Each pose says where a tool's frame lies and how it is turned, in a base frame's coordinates. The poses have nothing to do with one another.
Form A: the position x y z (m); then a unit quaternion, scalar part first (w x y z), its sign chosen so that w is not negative.
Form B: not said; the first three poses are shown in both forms.
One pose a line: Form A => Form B
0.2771 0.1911 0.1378 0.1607 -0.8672 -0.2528 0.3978 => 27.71 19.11 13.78 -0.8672 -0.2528 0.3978 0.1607
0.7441 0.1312 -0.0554 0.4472 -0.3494 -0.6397 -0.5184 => 74.41 13.12 -5.54 -0.3494 -0.6397 -0.5184 0.4472
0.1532 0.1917 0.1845 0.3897 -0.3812 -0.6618 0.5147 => 15.32 19.17 18.45 -0.3812 -0.6618 0.5147 0.3897
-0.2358 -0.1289 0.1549 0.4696 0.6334 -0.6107 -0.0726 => -23.58 -12.89 15.49 0.6334 -0.6107 -0.0726 0.4696
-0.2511 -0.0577 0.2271 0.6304 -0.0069 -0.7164 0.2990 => -25.11 -5.77 22.71 -0.0069 -0.7164 0.2990 0.6304
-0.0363 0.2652 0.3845 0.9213 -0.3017 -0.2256 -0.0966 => -3.63 26.52 38.45 -0.3017 -0.2256 -0.0966 0.9213
